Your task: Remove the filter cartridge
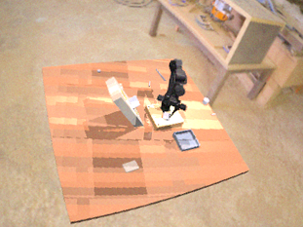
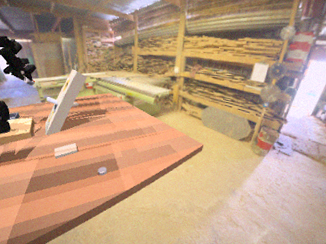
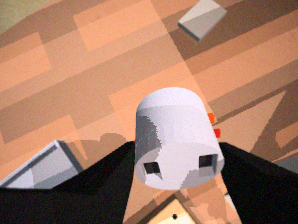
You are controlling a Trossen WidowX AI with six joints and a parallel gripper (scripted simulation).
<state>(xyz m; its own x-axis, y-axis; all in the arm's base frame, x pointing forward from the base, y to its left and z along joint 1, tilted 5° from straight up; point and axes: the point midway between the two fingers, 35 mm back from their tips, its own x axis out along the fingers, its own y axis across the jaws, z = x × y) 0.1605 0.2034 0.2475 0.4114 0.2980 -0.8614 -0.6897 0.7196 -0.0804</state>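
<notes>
The dark-rimmed tray lies 25 cm below my gripper tip, 21 cm behind it and 8 cm to the left of it. Also, from my gripper tip: round filter cartridge (right at my gripper tip); then service panel (25 cm to the right, 14 cm ahead, 10 cm below).
</notes>
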